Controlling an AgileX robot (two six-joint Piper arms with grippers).
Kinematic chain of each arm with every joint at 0, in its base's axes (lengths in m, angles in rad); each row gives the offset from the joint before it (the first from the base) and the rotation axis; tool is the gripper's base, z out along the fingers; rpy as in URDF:
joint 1: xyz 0 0 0.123 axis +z
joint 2: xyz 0 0 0 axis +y
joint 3: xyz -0.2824 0 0.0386 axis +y
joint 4: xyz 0.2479 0 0.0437 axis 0.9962 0 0.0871
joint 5: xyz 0 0 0 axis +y
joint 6: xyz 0.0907 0 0.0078 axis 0.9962 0 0.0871
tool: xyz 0 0 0 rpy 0 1.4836 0
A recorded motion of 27 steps. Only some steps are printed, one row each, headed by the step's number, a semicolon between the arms.
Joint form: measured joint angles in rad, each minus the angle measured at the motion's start. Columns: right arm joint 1, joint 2, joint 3, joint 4, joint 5, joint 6; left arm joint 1, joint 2, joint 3, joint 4, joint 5, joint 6.
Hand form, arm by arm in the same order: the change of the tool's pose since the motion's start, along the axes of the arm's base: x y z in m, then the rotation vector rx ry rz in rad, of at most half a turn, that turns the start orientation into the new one. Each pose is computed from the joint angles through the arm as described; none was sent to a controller.
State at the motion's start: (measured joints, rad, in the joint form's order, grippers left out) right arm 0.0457 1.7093 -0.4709 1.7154 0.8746 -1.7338; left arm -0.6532 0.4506 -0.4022 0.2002 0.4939 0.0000
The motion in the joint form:
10: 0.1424 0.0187 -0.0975 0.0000 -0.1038 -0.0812; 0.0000 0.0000 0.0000 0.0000 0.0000 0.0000
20: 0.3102 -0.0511 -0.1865 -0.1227 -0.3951 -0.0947; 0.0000 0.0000 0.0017 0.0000 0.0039 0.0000
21: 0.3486 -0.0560 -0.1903 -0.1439 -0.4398 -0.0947; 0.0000 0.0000 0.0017 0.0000 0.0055 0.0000
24: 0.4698 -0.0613 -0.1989 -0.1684 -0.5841 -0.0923; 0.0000 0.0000 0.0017 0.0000 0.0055 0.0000
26: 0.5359 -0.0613 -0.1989 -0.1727 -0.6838 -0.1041; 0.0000 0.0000 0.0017 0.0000 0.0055 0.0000
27: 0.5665 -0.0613 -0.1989 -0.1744 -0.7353 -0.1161; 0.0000 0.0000 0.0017 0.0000 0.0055 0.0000
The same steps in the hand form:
10: 0.0154 0.0307 0.0050 -0.1092 -0.1364 0.1423; 0.0000 0.0000 0.0000 0.0000 0.0000 0.0000
20: 0.0223 0.0586 0.0243 -0.3842 -0.3447 0.2664; -0.0001 0.0002 -0.0009 0.0033 0.0044 0.0008
21: 0.0193 0.0652 0.0246 -0.4246 -0.3700 0.2963; -0.0001 0.0002 -0.0010 0.0043 0.0057 0.0011
24: 0.0098 0.0857 0.0240 -0.5327 -0.4334 0.3504; -0.0001 0.0002 -0.0010 0.0043 0.0057 0.0011
26: 0.0044 0.0945 0.0224 -0.6092 -0.4750 0.3693; -0.0001 0.0002 -0.0010 0.0043 0.0057 0.0011
27: 0.0021 0.0981 0.0218 -0.6506 -0.5005 0.3787; -0.0001 0.0002 -0.0010 0.0043 0.0057 0.0011

